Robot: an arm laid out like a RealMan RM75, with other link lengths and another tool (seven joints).
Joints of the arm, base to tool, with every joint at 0 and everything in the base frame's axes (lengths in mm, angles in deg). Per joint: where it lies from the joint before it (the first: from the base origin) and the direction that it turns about. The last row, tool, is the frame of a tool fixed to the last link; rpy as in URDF.
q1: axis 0 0 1 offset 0 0 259.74
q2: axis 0 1 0 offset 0 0 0
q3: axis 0 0 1 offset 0 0 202.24
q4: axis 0 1 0 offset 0 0 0
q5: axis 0 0 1 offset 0 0 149.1
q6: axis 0 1 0 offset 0 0 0
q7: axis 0 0 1 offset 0 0 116.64
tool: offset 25 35 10 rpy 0 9.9 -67.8
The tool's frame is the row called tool.
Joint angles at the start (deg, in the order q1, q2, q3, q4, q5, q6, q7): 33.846 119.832 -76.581 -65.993 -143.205 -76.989 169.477
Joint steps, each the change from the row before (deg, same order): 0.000 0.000 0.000 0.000 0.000 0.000 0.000; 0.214 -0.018 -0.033 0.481 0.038 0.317 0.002; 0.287 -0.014 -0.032 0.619 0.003 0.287 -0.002; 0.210 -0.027 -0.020 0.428 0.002 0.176 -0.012; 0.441 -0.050 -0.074 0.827 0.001 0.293 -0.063; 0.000 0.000 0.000 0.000 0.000 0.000 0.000; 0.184 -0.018 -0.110 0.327 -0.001 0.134 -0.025; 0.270 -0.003 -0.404 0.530 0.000 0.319 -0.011; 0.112 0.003 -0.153 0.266 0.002 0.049 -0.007
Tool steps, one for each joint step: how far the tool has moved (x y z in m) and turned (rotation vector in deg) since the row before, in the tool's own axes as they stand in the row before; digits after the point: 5 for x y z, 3 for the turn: 0.00000 0.00000 0.00000 0.000 0.000 0.000; -0.00029 -0.00043 0.00075 -0.012 0.012 0.067; -0.00029 -0.00032 0.00094 -0.116 0.072 0.052; -0.00014 -0.00026 0.00059 -0.083 0.065 0.015; -0.00039 -0.00038 0.00111 -0.194 0.143 -0.080; 0.00000 0.00000 0.00000 0.000 0.000 0.000; -0.00026 -0.00004 0.00052 -0.081 0.081 -0.108; -0.00064 0.00033 0.00122 -0.140 0.180 -0.304; -0.00016 0.00038 0.00055 -0.175 0.096 -0.109
